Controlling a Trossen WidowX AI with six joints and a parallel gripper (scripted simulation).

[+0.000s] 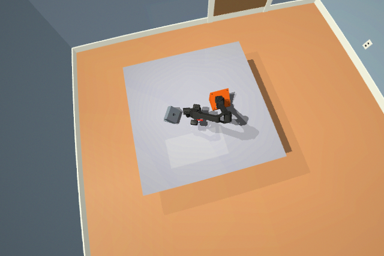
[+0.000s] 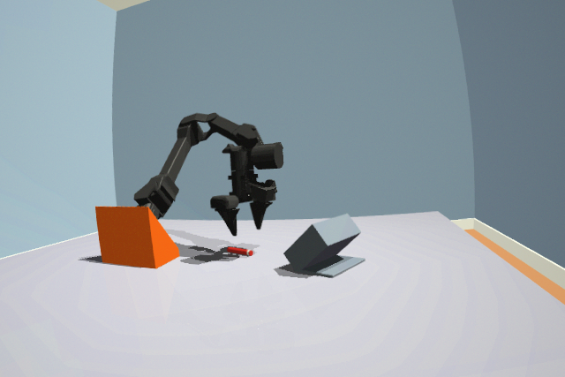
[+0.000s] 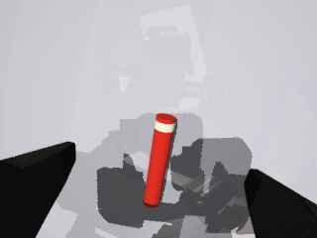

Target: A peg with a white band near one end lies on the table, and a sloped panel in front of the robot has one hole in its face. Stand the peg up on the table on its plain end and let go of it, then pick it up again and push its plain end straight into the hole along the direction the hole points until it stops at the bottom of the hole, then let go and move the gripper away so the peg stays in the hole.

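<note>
The red peg is 1 cm behind my gripper tip and 5 cm below it. From my gripper tip the other things lie so: grey sloped panel (21 cm ahead, 7 cm to the right, 1 cm below).
</note>
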